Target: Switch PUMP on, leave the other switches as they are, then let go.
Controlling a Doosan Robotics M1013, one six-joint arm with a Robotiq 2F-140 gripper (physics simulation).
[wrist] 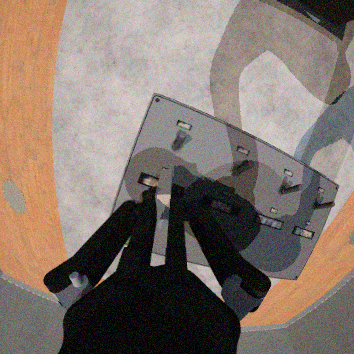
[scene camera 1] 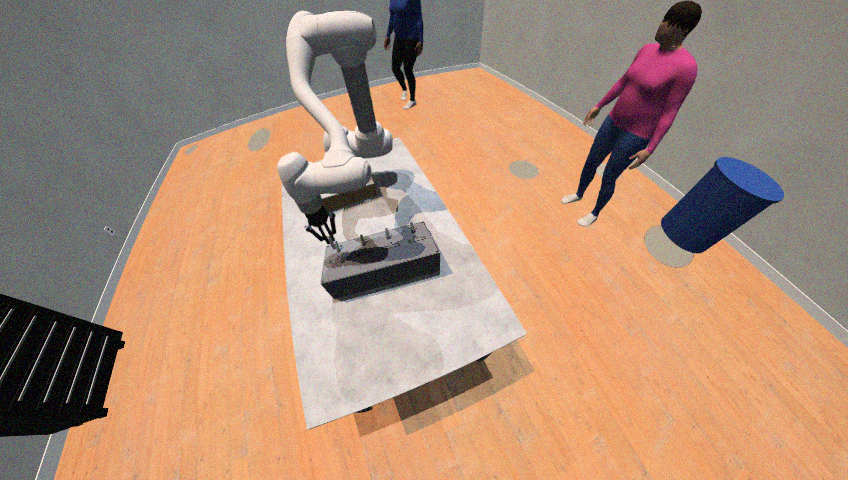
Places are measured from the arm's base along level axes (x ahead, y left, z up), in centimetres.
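Pixels of known places: gripper, between the fingertips: [wrist: 166, 179] [scene camera 1: 333, 246].
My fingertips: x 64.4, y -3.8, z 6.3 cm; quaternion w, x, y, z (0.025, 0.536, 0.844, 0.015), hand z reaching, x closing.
Observation:
Ahead of a thing's pixels: the offset from my fingertips to its top centre. "*": to the spot under its first point. Level surfaces: height alone.
The dark switch panel [scene camera 1: 380, 282] [wrist: 200, 117] has several levers in a row. The end lever {dx -4.4, dy -0.2, dz -3.3 cm} [scene camera 1: 337, 245] [wrist: 180, 140], apparently PUMP, leans toward its small upper label {* dx -6.5, dy -0.1, dz -8.7 cm} [wrist: 184, 125]. The other levers, in the wrist view a second {* dx -4.9, dy +11.3, dz -4.9 cm} [wrist: 241, 167], a third {* dx -5.5, dy +23.2, dz -5.2 cm} [wrist: 289, 188] and a far one {* dx -6.5, dy +35.2, dz -4.8 cm} [wrist: 325, 204], also stand on their upper-label side. Labels are too blurred to read. My gripper [scene camera 1: 328, 240] [wrist: 166, 179] is shut and empty, low over the panel's end, beside the end lever on its large-label side. The fingers lie close to that large label {dx +3.9, dy +0.2, dz -4.5 cm} [wrist: 149, 180]. Whether they touch the lever I cannot tell.
The panel sits on a pale table {dz -15.9 cm} [scene camera 1: 386, 350]. A brown box [scene camera 1: 351, 195] stands behind it, under the arm. A person in pink [scene camera 1: 660, 89] and a person in blue [scene camera 1: 406, 20] stand on the floor. A blue barrel [scene camera 1: 714, 208] is at the right.

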